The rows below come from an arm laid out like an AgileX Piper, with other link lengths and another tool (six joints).
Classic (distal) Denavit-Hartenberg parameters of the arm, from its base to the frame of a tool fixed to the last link. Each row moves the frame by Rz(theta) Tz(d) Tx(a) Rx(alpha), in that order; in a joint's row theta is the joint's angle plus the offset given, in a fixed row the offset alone. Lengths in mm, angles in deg.
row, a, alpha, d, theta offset
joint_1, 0, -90, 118.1, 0
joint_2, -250.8, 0, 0, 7.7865
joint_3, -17.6, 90, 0, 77.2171
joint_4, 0, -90, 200.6, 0
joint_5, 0, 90, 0, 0
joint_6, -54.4, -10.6, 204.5, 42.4
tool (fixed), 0, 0, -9.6, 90
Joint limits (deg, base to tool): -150..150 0..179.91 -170..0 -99.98..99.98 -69.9..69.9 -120..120
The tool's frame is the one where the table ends.
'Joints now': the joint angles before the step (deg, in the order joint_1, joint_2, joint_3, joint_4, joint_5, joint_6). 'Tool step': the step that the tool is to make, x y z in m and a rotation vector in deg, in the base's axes. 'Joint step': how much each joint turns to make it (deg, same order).
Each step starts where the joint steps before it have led.
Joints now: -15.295, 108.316, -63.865, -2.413, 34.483, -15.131
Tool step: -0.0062, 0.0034, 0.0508, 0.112, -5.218, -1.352
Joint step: -0.045, -9.060, -0.003, 1.814, 4.063, 0.191
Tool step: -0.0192, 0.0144, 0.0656, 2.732, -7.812, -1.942
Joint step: -0.003, -12.810, 0.009, 5.020, 5.981, 0.090
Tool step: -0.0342, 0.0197, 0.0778, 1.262, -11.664, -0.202
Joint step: 0.010, -15.874, -0.002, 4.223, 4.979, 0.075
